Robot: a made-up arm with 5 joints.
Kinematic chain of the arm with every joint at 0, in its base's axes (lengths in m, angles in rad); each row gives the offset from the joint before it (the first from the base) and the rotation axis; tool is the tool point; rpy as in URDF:
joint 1: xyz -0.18 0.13 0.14 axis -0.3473 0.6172 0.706
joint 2: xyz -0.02 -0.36 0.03 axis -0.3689 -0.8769 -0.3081
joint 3: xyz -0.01 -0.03 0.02 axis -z
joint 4: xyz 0.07 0 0.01 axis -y
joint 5: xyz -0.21 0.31 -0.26 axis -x
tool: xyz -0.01 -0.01 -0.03 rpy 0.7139 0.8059 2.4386
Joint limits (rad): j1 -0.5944..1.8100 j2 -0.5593..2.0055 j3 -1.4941..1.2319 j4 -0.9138..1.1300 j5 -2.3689..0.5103
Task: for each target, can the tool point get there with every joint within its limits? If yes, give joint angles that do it. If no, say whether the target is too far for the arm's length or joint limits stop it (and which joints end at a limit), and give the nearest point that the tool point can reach.
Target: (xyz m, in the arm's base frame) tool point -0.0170 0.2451 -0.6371
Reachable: no: joint limits stop it (at a limit: joint 1, joint 4) | nearest point 0.0652 0.1681 -0.3598 | short by 0.299 m
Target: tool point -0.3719 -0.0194 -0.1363
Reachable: yes | joints 0.0244 0.3834 -0.2162 -0.2379 -0.2745
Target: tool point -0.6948 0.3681 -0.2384
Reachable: no: joint limits stop it (at a limit: joint 1, joint 3) | nearest point -0.5704 0.1977 -0.1296 | short by 0.237 m
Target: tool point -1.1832 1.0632 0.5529
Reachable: no: too far | nearest point -0.5822 0.1436 0.1842 | short by 1.159 m
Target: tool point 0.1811 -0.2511 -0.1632
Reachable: yes | joints 0.7159 1.5811 -0.9124 0.3686 0.2067
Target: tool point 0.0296 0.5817 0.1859
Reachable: no: joint limits stop it (at a limit: joint 2, joint 3) | nearest point 0.0315 0.4014 0.0807 | short by 0.209 m
